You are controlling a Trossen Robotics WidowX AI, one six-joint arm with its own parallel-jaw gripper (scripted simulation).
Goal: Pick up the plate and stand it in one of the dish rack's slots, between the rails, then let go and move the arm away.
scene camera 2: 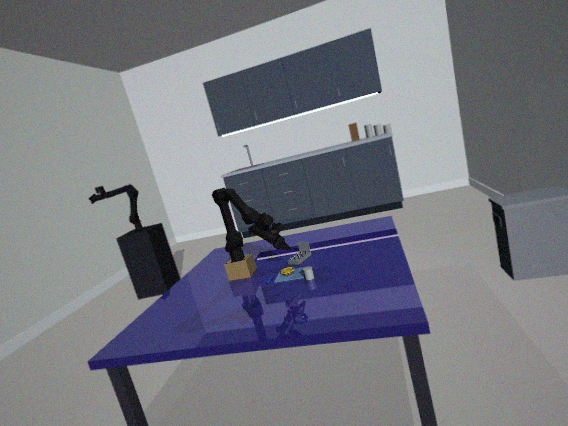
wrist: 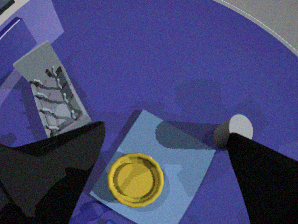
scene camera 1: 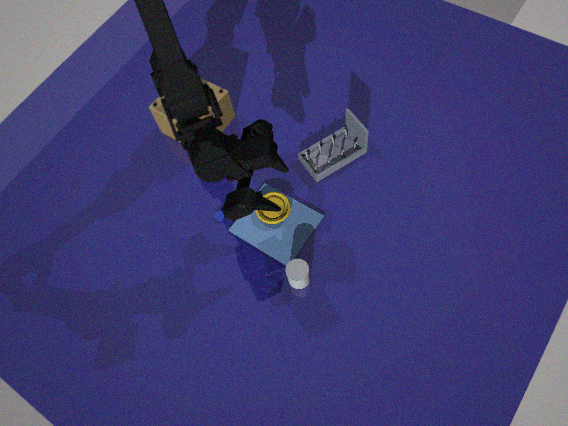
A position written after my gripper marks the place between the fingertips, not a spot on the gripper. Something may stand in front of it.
Observation:
My gripper (scene camera 1: 283, 190) is open and holds nothing. Also in view: a grey dish rack (scene camera 1: 328, 155).
The grey dish rack is seen too in the wrist view (wrist: 60, 109). My gripper shows as well in the wrist view (wrist: 169, 135).

